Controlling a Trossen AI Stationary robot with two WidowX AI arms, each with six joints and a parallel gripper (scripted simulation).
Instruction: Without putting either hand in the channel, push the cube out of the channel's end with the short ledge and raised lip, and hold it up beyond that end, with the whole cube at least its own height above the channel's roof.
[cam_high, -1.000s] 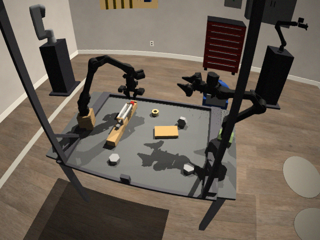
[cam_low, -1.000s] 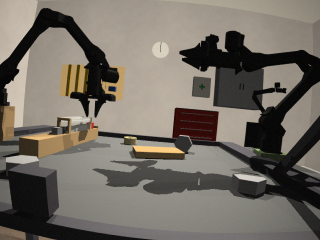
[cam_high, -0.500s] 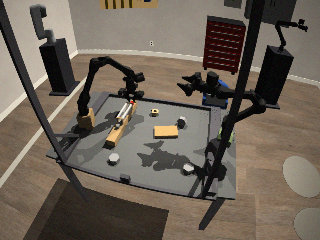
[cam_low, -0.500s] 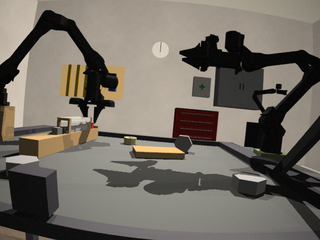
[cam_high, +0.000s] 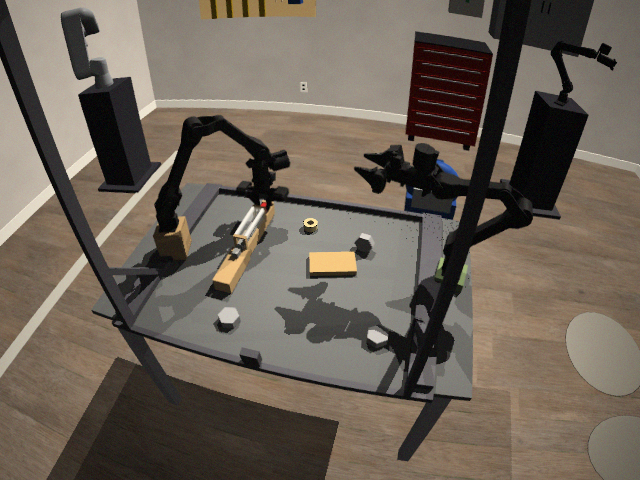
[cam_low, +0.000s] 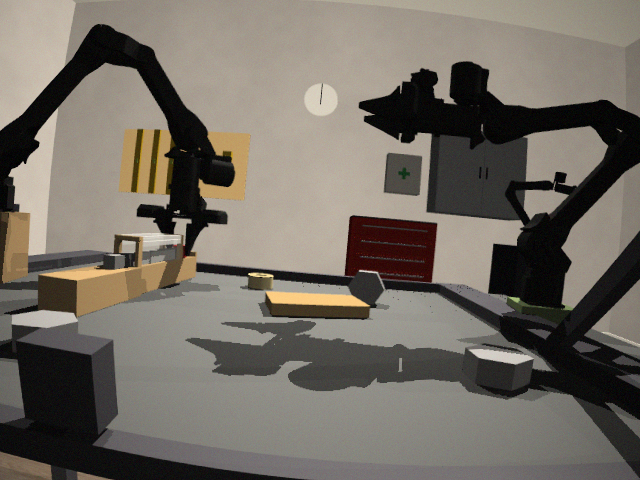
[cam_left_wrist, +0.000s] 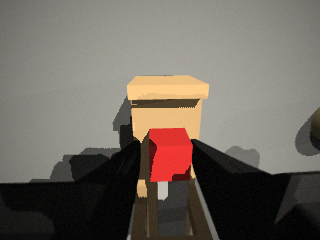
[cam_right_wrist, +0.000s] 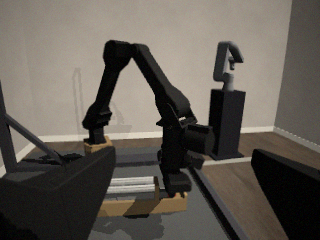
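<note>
Now: left hand 2 cm above the red cube. The rest, counted from my left hand: tan channel (13 cm behind, 3 cm below, 2 cm to the left); then tan ring (18 cm to the right, 7 cm below, 3 cm behind); then flat tan plate (28 cm to the right, 20 cm behind, 7 cm below).
</note>
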